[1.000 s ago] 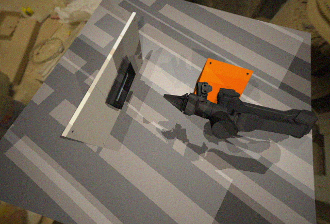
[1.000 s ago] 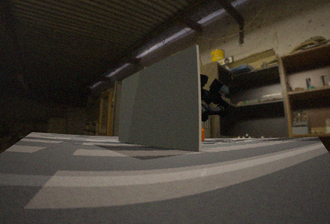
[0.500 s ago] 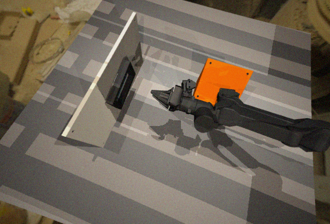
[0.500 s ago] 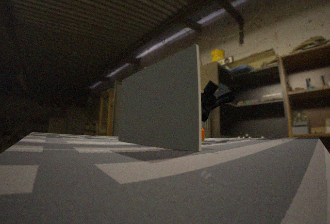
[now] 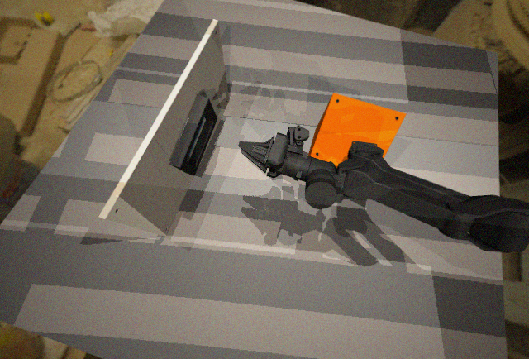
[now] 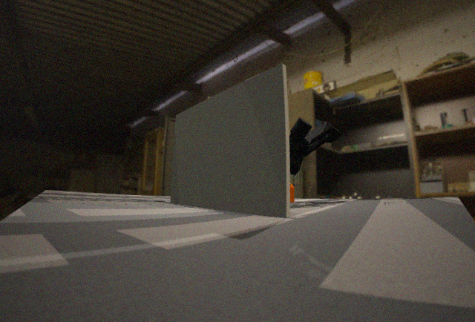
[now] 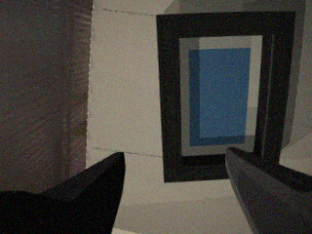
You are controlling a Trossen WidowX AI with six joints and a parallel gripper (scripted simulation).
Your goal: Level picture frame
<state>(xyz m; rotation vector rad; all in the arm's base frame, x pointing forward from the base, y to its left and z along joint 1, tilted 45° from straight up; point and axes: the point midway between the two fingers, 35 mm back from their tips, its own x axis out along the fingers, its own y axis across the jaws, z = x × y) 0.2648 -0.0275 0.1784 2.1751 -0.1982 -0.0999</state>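
Right now my gripper tip is 13 cm short of the picture frame, 3 cm to the left of it and 5 cm above it. Round my gripper tip: grey wall panel (14 cm ahead, 2 cm to the right, 6 cm below).
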